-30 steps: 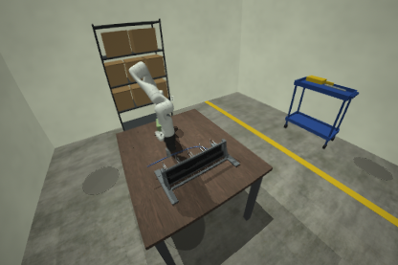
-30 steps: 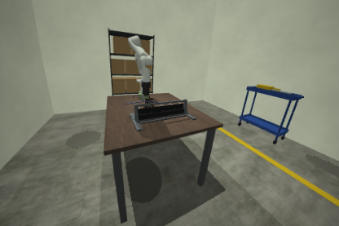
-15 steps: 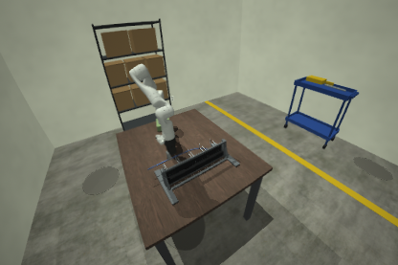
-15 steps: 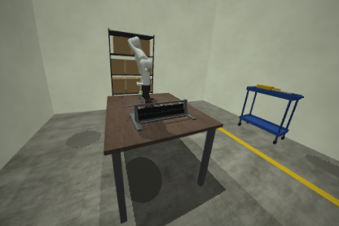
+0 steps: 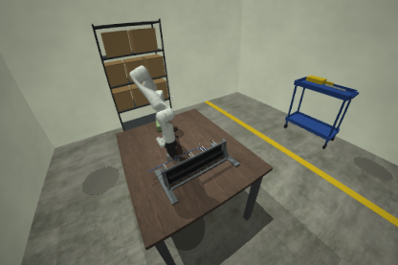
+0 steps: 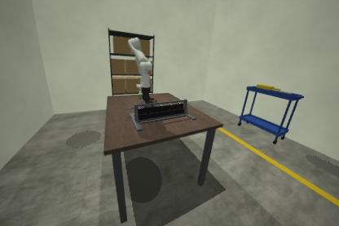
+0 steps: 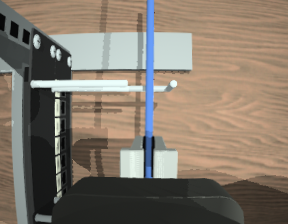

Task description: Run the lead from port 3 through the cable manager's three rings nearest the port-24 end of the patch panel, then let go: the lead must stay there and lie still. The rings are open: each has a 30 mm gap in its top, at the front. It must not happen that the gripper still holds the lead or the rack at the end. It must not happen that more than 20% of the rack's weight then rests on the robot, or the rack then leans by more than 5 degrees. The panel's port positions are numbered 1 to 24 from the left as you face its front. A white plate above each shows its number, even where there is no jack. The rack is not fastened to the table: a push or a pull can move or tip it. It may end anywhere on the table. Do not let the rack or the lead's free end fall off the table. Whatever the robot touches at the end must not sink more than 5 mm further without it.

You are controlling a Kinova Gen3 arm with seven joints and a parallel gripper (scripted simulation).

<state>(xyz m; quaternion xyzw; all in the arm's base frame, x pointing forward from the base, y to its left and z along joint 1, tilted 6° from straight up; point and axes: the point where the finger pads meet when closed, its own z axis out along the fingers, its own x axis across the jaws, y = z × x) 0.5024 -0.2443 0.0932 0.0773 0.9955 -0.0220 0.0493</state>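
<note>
The patch-panel rack is 130 mm to the left of my hand, 120 mm ahead of it and 30 mm below it.
</note>
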